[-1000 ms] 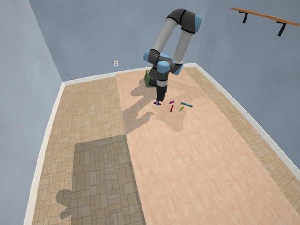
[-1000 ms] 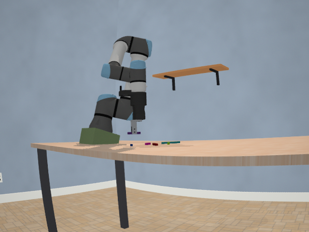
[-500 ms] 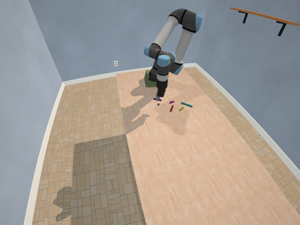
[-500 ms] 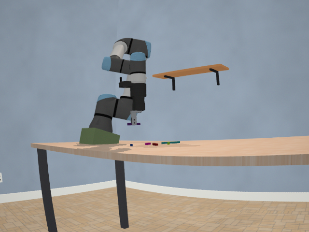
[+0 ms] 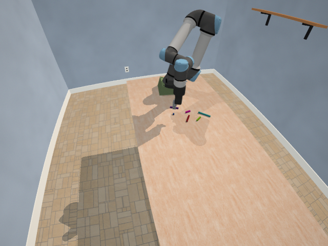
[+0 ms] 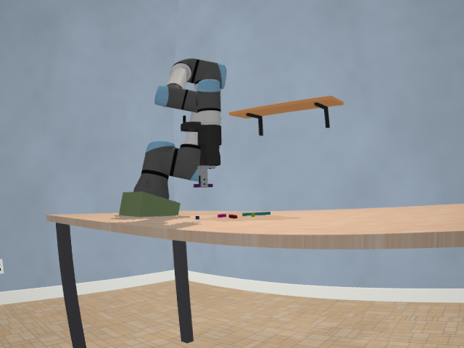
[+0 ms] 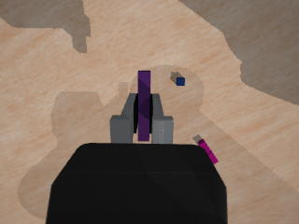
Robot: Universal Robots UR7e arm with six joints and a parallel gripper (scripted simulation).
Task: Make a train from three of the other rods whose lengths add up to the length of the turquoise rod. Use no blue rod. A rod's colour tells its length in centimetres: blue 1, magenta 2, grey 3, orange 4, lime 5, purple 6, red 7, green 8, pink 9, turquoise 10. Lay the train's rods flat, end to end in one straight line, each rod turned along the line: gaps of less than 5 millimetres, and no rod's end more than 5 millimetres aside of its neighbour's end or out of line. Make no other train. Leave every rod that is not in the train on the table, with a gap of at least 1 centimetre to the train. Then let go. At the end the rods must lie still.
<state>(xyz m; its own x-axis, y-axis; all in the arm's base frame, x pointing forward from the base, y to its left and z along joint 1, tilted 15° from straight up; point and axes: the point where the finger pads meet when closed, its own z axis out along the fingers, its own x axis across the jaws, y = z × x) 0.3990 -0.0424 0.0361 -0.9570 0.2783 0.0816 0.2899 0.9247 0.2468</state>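
Now: the blue rod 5 cm behind my hand, 1 cm to the left of it and 11 cm below it. Also, from my hand: lime rod (2 cm ahead, 19 cm to the left, 11 cm below); then purple rod (1 cm below); then red rod (1 cm ahead, 11 cm to the left, 11 cm below).
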